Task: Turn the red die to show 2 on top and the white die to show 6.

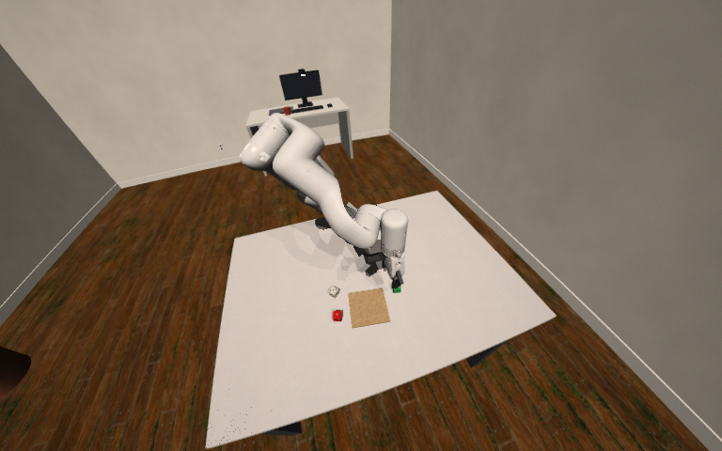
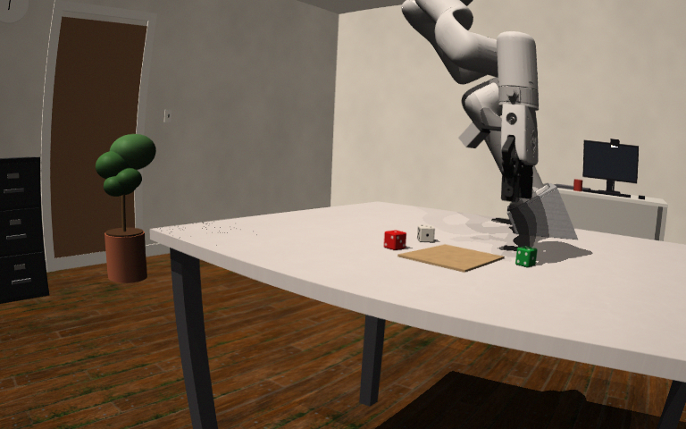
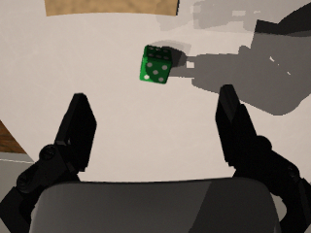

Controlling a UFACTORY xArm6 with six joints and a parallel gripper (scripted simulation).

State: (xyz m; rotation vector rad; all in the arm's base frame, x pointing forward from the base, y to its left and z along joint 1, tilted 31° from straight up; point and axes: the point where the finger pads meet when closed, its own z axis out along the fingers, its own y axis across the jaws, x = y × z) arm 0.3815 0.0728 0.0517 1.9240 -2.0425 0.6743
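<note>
The red die is 23 cm to the right of my hand, 10 cm below it and 2 cm ahead of it. The rest, counted from my hand: green die 10 cm below, 3 cm to the left; white die 21 cm to the right, 10 cm below, 8 cm behind; tan mat 12 cm below, 11 cm to the right, 3 cm ahead.
</note>
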